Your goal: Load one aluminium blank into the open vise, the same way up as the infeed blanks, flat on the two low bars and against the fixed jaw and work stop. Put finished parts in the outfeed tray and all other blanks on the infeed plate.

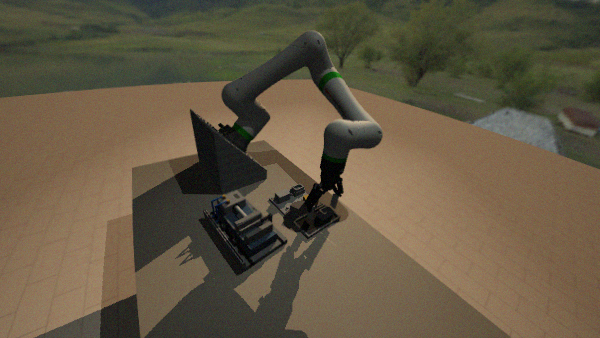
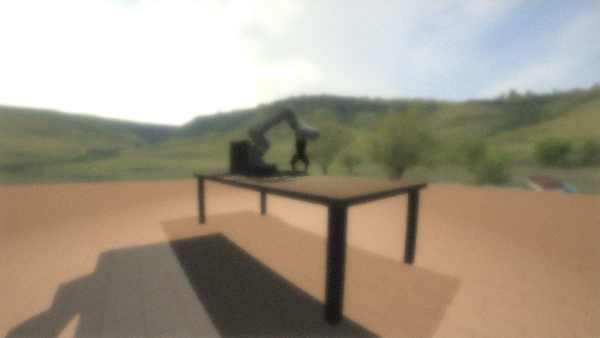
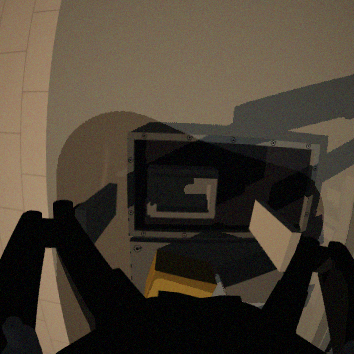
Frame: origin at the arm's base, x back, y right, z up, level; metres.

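Seen in the pictures: gripper, between the fingertips: (image 1: 321,211) (image 2: 299,173) (image 3: 185,207); arm's base, origin of its link: (image 1: 233,143) (image 2: 252,157).
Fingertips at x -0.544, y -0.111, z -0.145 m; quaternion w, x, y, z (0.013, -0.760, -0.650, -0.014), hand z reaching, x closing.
Pixels of each thing's top centre, then the offset from my fingertips to it. Level surfaces: height alone.
- part with a rectangular recess, centre of its top: (image 3: 182,197) (image 1: 325,209) dx -0.017, dy -0.003, dz +0.024 m
- grey block, centre of its top: (image 1: 282,192) dx +0.180, dy +0.072, dz +0.027 m
- block with a hollow top, centre of its top: (image 1: 298,186) dx +0.173, dy -0.018, dz +0.026 m
- orange-yellow block, centre of its top: (image 3: 179,294) dx +0.077, dy -0.009, dz +0.027 m
- vise, centre of its top: (image 1: 242,212) (image 2: 262,164) dx +0.135, dy +0.306, dz +0.082 m
- table, height of its surface: dz -0.017 m
My gripper (image 1: 325,199) (image 2: 300,169) (image 3: 185,207) is open and empty, above the border between the outfeed tray and the infeed plate. The outfeed tray (image 1: 324,228) (image 3: 255,142) is dark with a light rim. A part with a rectangular recess (image 1: 324,215) (image 3: 182,215) lies in it. The infeed plate (image 1: 276,204) (image 3: 140,260) adjoins the tray and bears a grey block (image 1: 282,196) and a block with a hollow top (image 1: 297,189). An orange-yellow block (image 3: 182,287) is partly hidden by the gripper body. The vise (image 1: 245,220) stands left of both; its jaw contents are unclear.
The dark wedge-shaped arm stand (image 1: 220,160) rises behind the vise. Blue fittings (image 1: 216,202) stand at the vise's back corner. The table (image 1: 400,295) (image 2: 350,187) has its long edge close to the tray on the right. Shadows darken the tray and plate.
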